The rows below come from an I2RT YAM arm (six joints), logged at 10 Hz.
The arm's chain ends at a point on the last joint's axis. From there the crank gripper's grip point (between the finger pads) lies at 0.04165 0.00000 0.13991 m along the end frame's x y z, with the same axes.
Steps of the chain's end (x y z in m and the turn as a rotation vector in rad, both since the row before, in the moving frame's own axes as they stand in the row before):
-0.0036 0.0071 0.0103 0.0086 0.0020 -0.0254
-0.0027 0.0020 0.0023 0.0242 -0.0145 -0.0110
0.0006 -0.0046 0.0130 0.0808 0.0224 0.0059
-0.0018 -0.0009 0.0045 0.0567 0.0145 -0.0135
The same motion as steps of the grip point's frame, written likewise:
-0.0033 0.0048 0.0102 0.0086 0.0020 -0.0254
-0.0048 -0.0018 0.0028 0.0242 -0.0145 -0.0110
0.0038 -0.0156 0.0116 0.0808 0.0224 0.0059
0.0002 -0.0094 0.0036 0.0567 0.0145 -0.0135

